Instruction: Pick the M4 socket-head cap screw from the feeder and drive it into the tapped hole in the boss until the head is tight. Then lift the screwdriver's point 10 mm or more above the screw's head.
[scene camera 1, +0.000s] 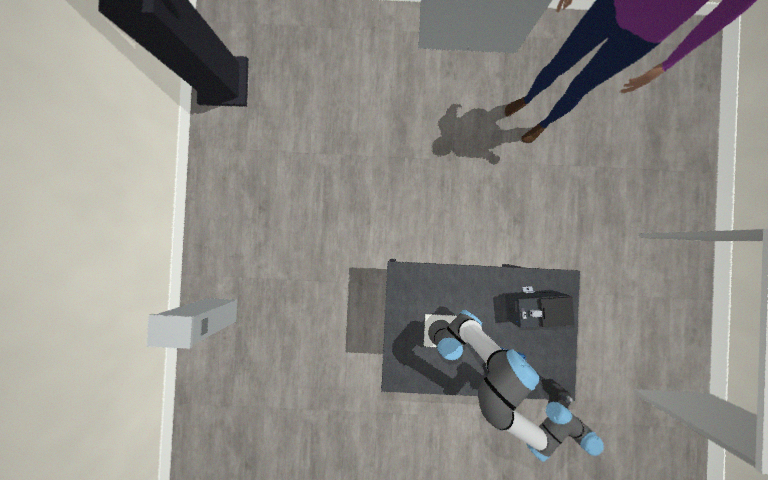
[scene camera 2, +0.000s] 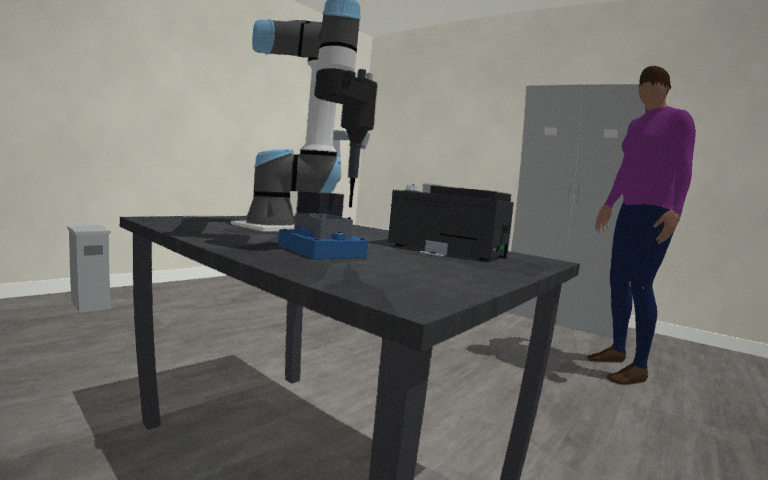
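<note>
My screwdriver (scene camera 2: 350, 204) hangs upright, its thin point in the air near the right end of a grey block (scene camera 2: 323, 225). The gap in depth cannot be told. In the scene camera 1 view the arm hides the point. The grey block sits on a blue fixture (scene camera 2: 322, 246) (scene camera 1: 521, 355), mostly hidden by the arm in the scene camera 1 view. The boss and its tapped hole are too small to make out. The black feeder (scene camera 2: 450, 221) (scene camera 1: 557, 312) stands on the table. The M4 screw cannot be seen, and whether one is on the point cannot be told.
The dark table (scene camera 1: 419, 288) (scene camera 2: 453, 294) carries the arm's pale base plate (scene camera 1: 428, 338) (scene camera 2: 240, 224). A small light bracket (scene camera 2: 436, 247) (scene camera 1: 527, 289) stands at the feeder's side. A person (scene camera 2: 656, 152) (scene camera 1: 583, 62) stands beyond the table, near a grey cabinet (scene camera 2: 552, 186) (scene camera 1: 475, 28).
</note>
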